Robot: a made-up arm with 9 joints. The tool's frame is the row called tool.
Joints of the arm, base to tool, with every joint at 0 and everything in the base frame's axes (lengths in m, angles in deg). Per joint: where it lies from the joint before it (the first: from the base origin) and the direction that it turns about. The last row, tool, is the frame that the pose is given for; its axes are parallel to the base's.
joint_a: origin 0 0 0.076 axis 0 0 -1
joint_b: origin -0.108 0.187 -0.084 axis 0 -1 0
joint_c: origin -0.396 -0.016 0.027 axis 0 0 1
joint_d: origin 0.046 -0.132 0.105 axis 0 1 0
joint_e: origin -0.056 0.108 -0.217 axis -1 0 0
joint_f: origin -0.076 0.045 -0.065 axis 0 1 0
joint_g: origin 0.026 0.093 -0.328 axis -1 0 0
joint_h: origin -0.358 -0.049 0.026 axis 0 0 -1
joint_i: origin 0.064 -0.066 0.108 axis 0 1 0
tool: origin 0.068 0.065 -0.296
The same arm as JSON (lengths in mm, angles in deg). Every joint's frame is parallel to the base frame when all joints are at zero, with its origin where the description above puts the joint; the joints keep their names.
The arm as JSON. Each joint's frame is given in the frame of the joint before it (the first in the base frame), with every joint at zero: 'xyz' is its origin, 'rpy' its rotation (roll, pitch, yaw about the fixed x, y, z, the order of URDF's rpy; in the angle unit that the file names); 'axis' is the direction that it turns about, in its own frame. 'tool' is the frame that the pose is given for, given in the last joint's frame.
{
  "units": {
    "length": "mm",
    "angle": "deg"
  },
  "joints": [
    {
      "name": "joint_a",
      "type": "revolute",
      "origin": {
        "xyz": [
          0.0,
          0.0,
          76.0
        ],
        "rpy": [
          0.0,
          0.0,
          0.0
        ]
      },
      "axis": [
        0.0,
        0.0,
        -1.0
      ]
    },
    {
      "name": "joint_b",
      "type": "revolute",
      "origin": {
        "xyz": [
          -108.0,
          187.0,
          -84.0
        ],
        "rpy": [
          0.0,
          0.0,
          0.0
        ]
      },
      "axis": [
        0.0,
        -1.0,
        0.0
      ]
    },
    {
      "name": "joint_c",
      "type": "revolute",
      "origin": {
        "xyz": [
          -396.0,
          -16.0,
          27.0
        ],
        "rpy": [
          0.0,
          0.0,
          0.0
        ]
      },
      "axis": [
        0.0,
        0.0,
        1.0
      ]
    },
    {
      "name": "joint_d",
      "type": "revolute",
      "origin": {
        "xyz": [
          46.0,
          -132.0,
          105.0
        ],
        "rpy": [
          0.0,
          0.0,
          0.0
        ]
      },
      "axis": [
        0.0,
        1.0,
        0.0
      ]
    },
    {
      "name": "joint_e",
      "type": "revolute",
      "origin": {
        "xyz": [
          -56.0,
          108.0,
          -217.0
        ],
        "rpy": [
          0.0,
          0.0,
          0.0
        ]
      },
      "axis": [
        -1.0,
        0.0,
        0.0
      ]
    },
    {
      "name": "joint_f",
      "type": "revolute",
      "origin": {
        "xyz": [
          -76.0,
          45.0,
          -65.0
        ],
        "rpy": [
          0.0,
          0.0,
          0.0
        ]
      },
      "axis": [
        0.0,
        1.0,
        0.0
      ]
    },
    {
      "name": "joint_g",
      "type": "revolute",
      "origin": {
        "xyz": [
          26.0,
          93.0,
          -328.0
        ],
        "rpy": [
          0.0,
          0.0,
          0.0
        ]
      },
      "axis": [
        -1.0,
        0.0,
        0.0
      ]
    },
    {
      "name": "joint_h",
      "type": "revolute",
      "origin": {
        "xyz": [
          -358.0,
          -49.0,
          26.0
        ],
        "rpy": [
          0.0,
          0.0,
          0.0
        ]
      },
      "axis": [
        0.0,
        0.0,
        -1.0
      ]
    },
    {
      "name": "joint_i",
      "type": "revolute",
      "origin": {
        "xyz": [
          64.0,
          -66.0,
          108.0
        ],
        "rpy": [
          0.0,
          0.0,
          0.0
        ]
      },
      "axis": [
        0.0,
        1.0,
        0.0
      ]
    }
  ],
  "tool": {
    "origin": {
      "xyz": [
        68.0,
        65.0,
        -296.0
      ],
      "rpy": [
        0.0,
        0.0,
        0.0
      ]
    }
  }
}

